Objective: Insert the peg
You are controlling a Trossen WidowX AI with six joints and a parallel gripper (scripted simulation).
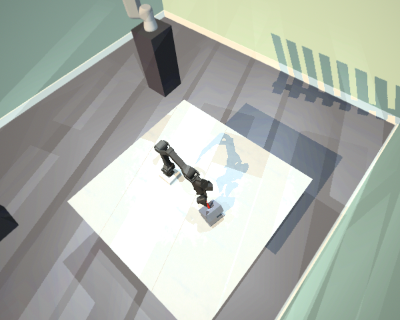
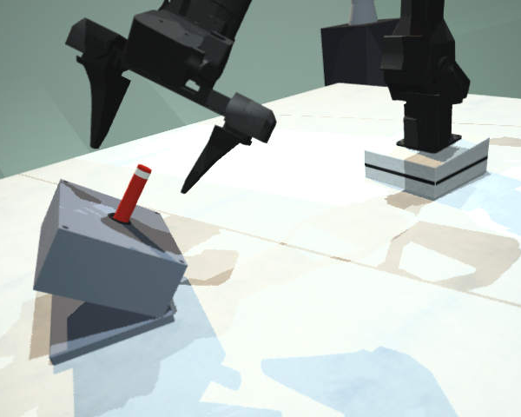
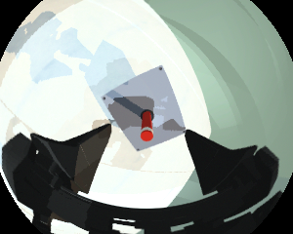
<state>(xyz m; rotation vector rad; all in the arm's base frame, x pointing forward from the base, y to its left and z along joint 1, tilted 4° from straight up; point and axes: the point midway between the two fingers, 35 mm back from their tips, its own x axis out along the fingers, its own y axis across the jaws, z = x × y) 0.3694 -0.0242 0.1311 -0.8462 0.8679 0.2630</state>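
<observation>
The red round peg is 10 mm ahead of my gripper tip and 20 mm below it. From my gripper tip the other things lie so: grey panel: 40 mm ahead, 10 mm to the right, 60 mm below.
</observation>
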